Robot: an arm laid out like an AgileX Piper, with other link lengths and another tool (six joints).
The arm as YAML. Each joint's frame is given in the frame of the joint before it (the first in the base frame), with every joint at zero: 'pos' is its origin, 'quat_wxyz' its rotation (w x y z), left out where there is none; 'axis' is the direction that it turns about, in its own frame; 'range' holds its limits. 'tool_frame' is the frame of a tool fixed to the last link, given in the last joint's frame.
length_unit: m
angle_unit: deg
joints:
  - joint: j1
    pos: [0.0, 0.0, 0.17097]
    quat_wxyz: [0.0, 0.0, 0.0, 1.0]
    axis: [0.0, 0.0, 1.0]
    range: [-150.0, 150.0]
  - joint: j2
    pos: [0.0, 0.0, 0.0]
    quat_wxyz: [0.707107, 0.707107, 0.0, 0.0]
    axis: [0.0, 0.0, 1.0]
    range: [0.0, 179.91]
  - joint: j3
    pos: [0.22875, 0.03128, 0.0]
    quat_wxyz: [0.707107, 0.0, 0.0, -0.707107]
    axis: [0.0, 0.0, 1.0]
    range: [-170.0, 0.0]
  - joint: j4
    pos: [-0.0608, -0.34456, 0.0]
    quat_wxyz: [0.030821, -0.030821, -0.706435, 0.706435]
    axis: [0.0, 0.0, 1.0]
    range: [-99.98, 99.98]
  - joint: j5
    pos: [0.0, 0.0, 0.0]
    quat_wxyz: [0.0, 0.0, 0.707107, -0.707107]
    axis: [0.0, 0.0, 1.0]
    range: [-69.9, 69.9]
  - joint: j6
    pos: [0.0, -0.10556, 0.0]
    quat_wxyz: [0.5, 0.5, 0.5, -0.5]
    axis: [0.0, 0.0, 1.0]
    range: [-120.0, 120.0]
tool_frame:
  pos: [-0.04, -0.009, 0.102]
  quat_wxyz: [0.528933, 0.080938, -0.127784, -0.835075]
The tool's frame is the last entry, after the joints.
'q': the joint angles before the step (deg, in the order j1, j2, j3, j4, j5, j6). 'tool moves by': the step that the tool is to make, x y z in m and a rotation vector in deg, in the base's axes. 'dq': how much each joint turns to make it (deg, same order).
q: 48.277, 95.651, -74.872, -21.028, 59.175, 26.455
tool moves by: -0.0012, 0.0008, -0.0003, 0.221, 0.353, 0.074
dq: -0.009, 0.000, 0.000, 0.494, -0.002, -0.238
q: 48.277, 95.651, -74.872, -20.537, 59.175, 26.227
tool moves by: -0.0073, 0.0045, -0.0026, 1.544, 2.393, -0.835
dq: -0.003, 0.124, -0.004, 2.978, 0.314, -0.086
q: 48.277, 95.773, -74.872, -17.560, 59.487, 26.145
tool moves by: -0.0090, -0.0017, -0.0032, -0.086, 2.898, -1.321
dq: 0.000, 0.004, 0.002, 2.329, 2.101, 0.120
